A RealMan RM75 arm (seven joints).
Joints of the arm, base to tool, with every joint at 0 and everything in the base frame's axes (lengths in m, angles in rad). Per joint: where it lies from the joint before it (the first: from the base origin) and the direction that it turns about. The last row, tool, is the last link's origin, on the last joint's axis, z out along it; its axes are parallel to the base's.
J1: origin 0 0 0.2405 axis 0 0 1
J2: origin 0 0 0 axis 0 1 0
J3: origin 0 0 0.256 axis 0 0 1
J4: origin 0 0 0 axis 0 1 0
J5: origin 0 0 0.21 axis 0 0 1
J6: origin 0 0 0 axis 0 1 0
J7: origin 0 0 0.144 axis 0 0 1
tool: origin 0 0 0
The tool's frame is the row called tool.
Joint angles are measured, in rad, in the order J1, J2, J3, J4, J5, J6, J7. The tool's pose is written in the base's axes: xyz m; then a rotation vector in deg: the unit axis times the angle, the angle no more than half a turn. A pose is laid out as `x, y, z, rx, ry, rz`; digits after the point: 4 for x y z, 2 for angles.
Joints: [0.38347, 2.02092, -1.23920, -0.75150, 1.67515, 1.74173, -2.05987]
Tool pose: 0.2169, 0.2772, -0.0053, -166.12, -2.27, 60.89
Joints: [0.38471, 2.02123, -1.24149, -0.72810, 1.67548, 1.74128, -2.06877]
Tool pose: 0.2197, 0.2756, -0.0080, -166.23, -1.10, 61.16
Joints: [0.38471, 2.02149, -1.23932, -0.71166, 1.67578, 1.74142, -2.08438]
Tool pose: 0.2220, 0.2745, -0.0093, -165.90, -0.95, 61.31
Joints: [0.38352, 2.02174, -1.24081, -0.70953, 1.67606, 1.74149, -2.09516]
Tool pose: 0.2225, 0.2739, -0.0098, -165.77, -1.57, 61.26
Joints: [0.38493, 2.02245, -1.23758, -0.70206, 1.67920, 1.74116, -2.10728]
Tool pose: 0.2228, 0.2742, -0.0100, -165.23, -1.99, 61.52
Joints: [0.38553, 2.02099, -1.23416, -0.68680, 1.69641, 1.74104, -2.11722]
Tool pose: 0.2237, 0.2749, -0.0090, -164.02, -1.53, 62.55
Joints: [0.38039, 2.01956, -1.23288, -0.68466, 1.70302, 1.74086, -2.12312]
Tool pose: 0.2252, 0.2743, -0.0080, -163.40, -1.41, 62.73
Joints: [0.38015, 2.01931, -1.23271, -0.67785, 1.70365, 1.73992, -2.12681]
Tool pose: 0.2263, 0.2739, -0.0085, -163.30, -1.09, 62.74
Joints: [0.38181, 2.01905, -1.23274, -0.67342, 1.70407, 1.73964, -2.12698]
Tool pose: 0.2265, 0.2740, -0.0089, -163.33, -0.85, 62.80
